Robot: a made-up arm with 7 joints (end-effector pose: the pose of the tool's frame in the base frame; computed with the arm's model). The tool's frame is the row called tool.
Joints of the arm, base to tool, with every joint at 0 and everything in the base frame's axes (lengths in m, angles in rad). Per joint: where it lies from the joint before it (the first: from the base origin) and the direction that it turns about. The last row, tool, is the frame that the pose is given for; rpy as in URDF.
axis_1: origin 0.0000 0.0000 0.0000 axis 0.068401 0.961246 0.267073
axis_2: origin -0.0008 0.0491 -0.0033 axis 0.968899 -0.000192 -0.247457
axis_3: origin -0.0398 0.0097 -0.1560 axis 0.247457 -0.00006 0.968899
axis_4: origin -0.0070 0.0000 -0.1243 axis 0.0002 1 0.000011
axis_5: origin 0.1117 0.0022 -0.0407 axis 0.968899 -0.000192 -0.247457
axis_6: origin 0.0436 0.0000 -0.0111 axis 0.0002 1 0.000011
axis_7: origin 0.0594 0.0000 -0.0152 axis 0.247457 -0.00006 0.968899
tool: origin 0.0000 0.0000 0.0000 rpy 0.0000 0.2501 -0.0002
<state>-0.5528 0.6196 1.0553 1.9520 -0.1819 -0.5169 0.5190</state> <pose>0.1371 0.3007 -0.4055 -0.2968 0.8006 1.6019</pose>
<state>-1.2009 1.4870 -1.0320 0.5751 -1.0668 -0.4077 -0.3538</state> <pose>0.3483 0.3505 0.0231 0.6675 -0.1251 -0.2805</pose>
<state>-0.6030 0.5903 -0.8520 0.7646 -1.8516 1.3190 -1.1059</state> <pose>0.2170 0.1229 -0.3750 -1.8879 1.4047 -1.0360</pose>
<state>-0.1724 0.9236 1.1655 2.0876 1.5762 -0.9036 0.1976</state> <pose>-0.0040 0.3550 -0.3481 0.6035 0.9354 -0.0605</pose>
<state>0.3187 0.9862 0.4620 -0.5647 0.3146 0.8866 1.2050</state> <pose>0.1280 0.3196 -0.1106 1.5374 -0.3423 1.5266</pose>
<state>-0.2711 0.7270 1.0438 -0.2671 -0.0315 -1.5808 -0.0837</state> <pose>0.1029 0.2870 -0.0447 1.4204 -1.9744 0.0507</pose>
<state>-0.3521 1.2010 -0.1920 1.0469 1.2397 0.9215 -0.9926</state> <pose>0.1672 0.4867 -0.1317 1.2662 2.3418 0.7141</pose>
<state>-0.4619 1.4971 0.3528 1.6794 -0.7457 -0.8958 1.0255</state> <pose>0.0771 0.5322 0.0119 0.5516 -0.8526 2.2381</pose>
